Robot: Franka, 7 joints.
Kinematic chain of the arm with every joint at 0, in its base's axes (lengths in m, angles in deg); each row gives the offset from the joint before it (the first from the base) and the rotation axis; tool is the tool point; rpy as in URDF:
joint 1: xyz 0 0 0.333 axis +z
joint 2: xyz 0 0 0 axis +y
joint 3: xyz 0 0 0.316 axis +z
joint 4: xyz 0.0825 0 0 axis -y
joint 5: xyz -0.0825 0 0.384 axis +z
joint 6: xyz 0 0 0 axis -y
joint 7: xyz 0.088 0 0 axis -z
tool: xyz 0 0 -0.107 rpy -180 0 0
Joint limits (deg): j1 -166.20..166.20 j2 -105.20..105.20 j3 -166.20..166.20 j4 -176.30..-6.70 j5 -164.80..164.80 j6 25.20..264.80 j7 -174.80..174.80
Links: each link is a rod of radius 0.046 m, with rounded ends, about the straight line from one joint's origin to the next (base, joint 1, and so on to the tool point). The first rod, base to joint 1, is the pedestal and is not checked.
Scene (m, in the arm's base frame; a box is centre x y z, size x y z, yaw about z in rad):
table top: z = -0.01
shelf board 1: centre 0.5 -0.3 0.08 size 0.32 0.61 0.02 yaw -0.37
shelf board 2: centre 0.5 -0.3 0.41 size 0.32 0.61 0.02 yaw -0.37
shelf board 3: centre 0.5 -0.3 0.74 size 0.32 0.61 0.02 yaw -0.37
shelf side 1: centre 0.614 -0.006 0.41 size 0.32 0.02 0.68 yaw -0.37
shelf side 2: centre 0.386 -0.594 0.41 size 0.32 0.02 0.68 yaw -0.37
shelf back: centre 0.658 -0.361 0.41 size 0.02 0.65 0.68 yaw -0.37
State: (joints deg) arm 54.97 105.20 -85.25 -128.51 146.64 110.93 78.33
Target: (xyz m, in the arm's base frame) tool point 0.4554 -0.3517 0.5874
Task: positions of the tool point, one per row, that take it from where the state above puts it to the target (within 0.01 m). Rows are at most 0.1 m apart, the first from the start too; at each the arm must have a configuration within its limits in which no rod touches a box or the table.
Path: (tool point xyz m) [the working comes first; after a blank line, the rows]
Joints at the target: 34.01 85.59 -116.55 -117.63 150.55 114.72 78.33
Straight joint move there: touches shelf board 2.

1: 0.4492 -0.2089 0.2327
2: 0.3772 -0.1731 0.2278
3: 0.2949 -0.1470 0.2204
4: 0.2085 -0.1354 0.2225
5: 0.2334 -0.1750 0.2662
6: 0.2448 -0.2177 0.3298
7: 0.2402 -0.2520 0.4095
8: 0.2237 -0.2667 0.4984
9: 0.2051 -0.2546 0.5874
10: 0.2927 -0.2914 0.5968
11: 0.3768 -0.3254 0.5946
12: 0.4554 -0.3517 0.5874

